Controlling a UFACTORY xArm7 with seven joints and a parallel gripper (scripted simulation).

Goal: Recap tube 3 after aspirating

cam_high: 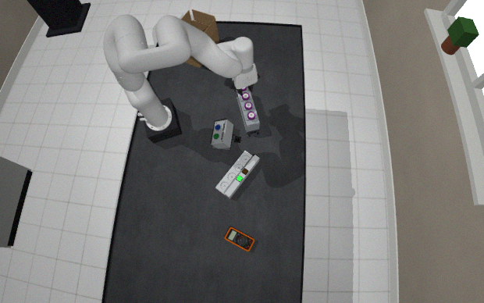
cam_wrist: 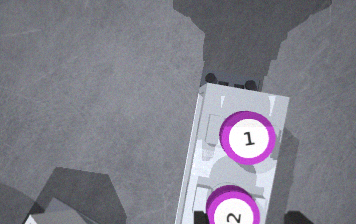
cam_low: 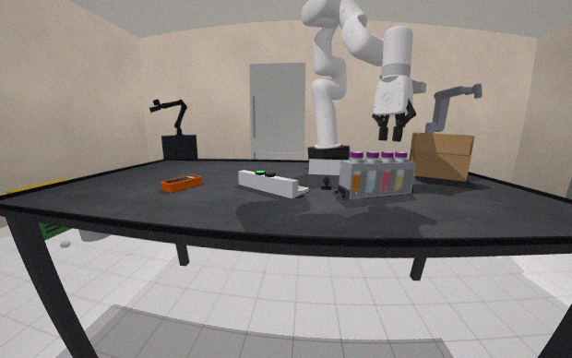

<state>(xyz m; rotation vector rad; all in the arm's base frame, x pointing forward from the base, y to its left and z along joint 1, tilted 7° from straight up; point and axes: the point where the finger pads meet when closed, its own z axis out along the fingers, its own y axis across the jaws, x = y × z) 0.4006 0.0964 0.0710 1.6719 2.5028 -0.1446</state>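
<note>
Now: hand 10 mm short of the purple cap, 50 mm to the left of it and 60 mm above it. Round my hand: blue cycle key: 130 mm behind, 130 mm to the right, 110 mm below; green ready key: 140 mm behind, 180 mm to the right, 110 mm below; key housing: 120 mm behind, 160 mm to the right, 120 mm below.
</note>
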